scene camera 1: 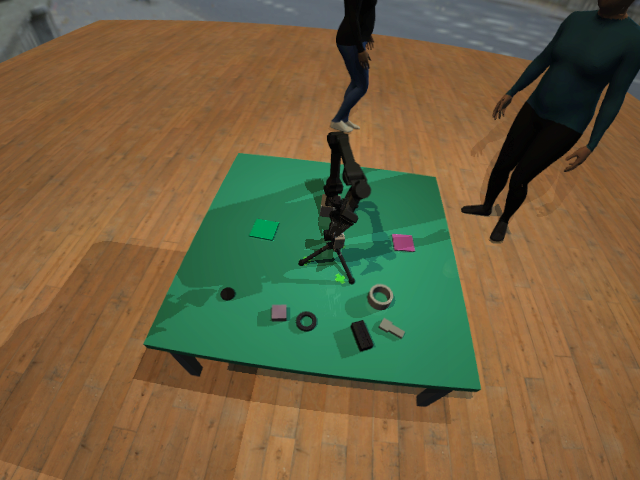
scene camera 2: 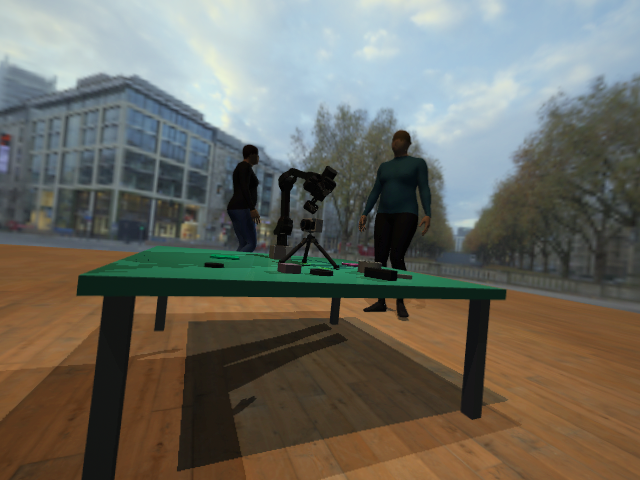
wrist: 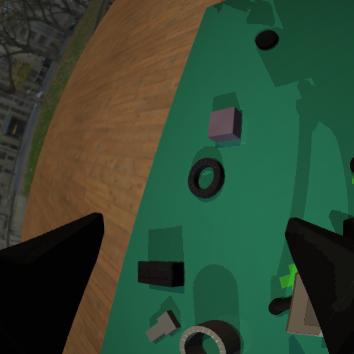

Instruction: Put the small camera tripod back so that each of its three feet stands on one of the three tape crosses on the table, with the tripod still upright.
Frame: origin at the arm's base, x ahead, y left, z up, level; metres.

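Seen in the pictures: gripper, fingertip midpoint: (scene camera 1: 332, 235) (scene camera 2: 317, 203) (wrist: 199, 226); arm's base at its link origin: (scene camera 2: 281, 245).
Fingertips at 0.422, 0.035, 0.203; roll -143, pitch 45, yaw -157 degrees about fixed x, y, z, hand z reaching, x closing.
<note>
Offsets run from my fingertips to a thing's middle, as dx, dy, dz. "*": to the spot under its first point. Level surfaces: height alone.
The small black tripod @(* -0.024, +0.067, -0.214) (scene camera 1: 343, 266) (scene camera 2: 324, 252) stands upright, a boxy camera on its head. One foot @(* +0.003, +0.108, -0.249) (wrist: 276, 306) shows in the wrist view, beside a bright green tape cross @(* -0.002, +0.063, -0.277) (scene camera 1: 340, 278) (wrist: 289, 277) and apart from it. Another foot (scene camera 1: 301, 262) is at the left, by a second green cross @(* -0.050, -0.106, -0.241) (scene camera 1: 305, 259), partly hidden; whether it stands on it I cannot tell. The third foot and cross cannot be made out. My gripper (scene camera 2: 310, 207) (wrist: 199, 226) is open and empty, just above the camera; part of the camera shows by the right finger in the wrist view.
On the green table @(dz -0.277) (scene camera 1: 206, 330) lie a pink block @(+0.221, -0.164, -0.263) (scene camera 1: 279, 312), a black ring @(+0.233, -0.050, -0.270) (scene camera 1: 306, 313), a black box @(+0.260, +0.174, -0.260) (scene camera 1: 361, 335), a grey T-shaped piece @(+0.207, +0.296, -0.270) (scene camera 1: 391, 328), a black disc @(+0.172, -0.400, -0.272) (scene camera 1: 227, 293), a green pad @(-0.217, -0.346, -0.273) (scene camera 1: 264, 229) and a magenta pad @(-0.272, +0.355, -0.273) (scene camera 1: 403, 242). A grey roll @(+0.077, +0.240, -0.253) (scene camera 1: 371, 297) stands near the tripod's right foot.
</note>
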